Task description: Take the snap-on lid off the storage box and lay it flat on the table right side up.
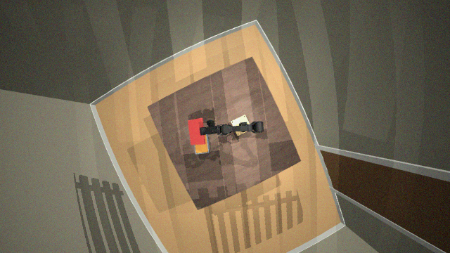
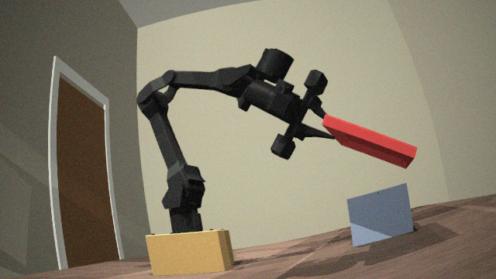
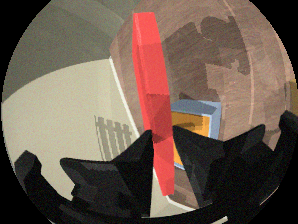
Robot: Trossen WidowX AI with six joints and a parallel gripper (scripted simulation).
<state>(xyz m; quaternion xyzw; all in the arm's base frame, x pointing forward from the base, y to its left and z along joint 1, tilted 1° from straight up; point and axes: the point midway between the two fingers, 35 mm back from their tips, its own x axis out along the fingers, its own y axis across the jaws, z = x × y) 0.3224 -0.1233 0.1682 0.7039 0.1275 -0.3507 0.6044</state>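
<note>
My gripper tip is now 7 cm short of the red lid, 2 cm to the left of it and 4 cm above it. Also, from my gripper tip: blue storage box 10 cm ahead, 10 cm to the left, 18 cm below.
</note>
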